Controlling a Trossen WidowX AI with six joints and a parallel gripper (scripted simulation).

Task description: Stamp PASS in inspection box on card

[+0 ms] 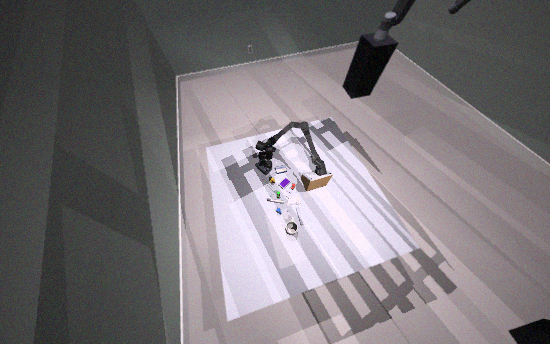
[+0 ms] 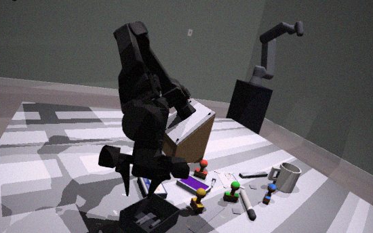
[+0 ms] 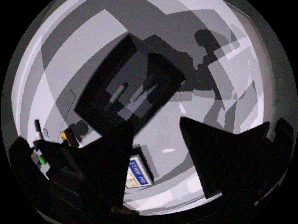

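The grey tray lies 40 mm ahead of my gripper tip, 20 mm to the left of it and 40 mm below it. Also, from my gripper tip: yellow-knobbed stamp 170 mm to the left, 40 mm below; purple ink pad 100 mm behind, 200 mm to the left, 50 mm below; blue-labelled box 100 mm behind, 70 mm to the left, 40 mm below.
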